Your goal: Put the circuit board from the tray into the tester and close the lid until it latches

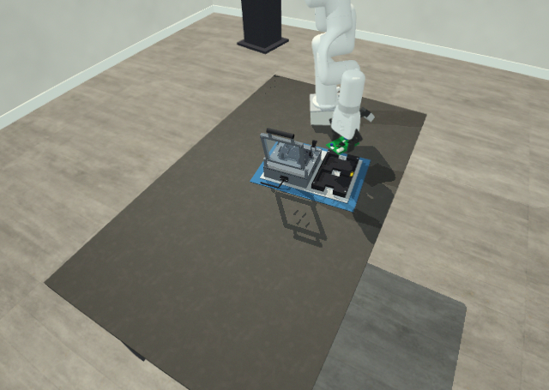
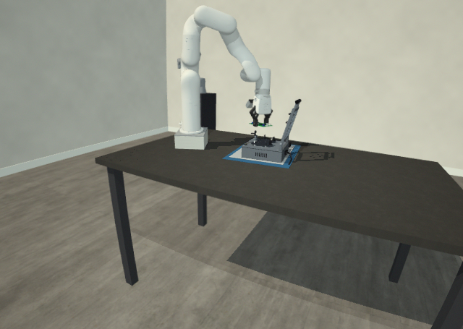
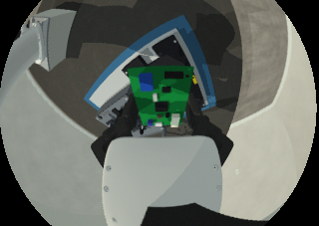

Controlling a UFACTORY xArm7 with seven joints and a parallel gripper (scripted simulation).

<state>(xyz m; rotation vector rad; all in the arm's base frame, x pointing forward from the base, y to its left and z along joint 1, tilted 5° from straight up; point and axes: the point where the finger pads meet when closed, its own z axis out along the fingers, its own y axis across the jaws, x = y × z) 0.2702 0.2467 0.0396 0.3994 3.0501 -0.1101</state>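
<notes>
Right now the green circuit board is right at my hand. The rest, counted from my hand: tester plate 140 mm to the right, 110 mm ahead, 50 mm below; then tester 120 mm ahead, 100 mm to the right, 10 mm below; then latch hook 110 mm to the right, 40 mm below, 30 mm ahead.
</notes>
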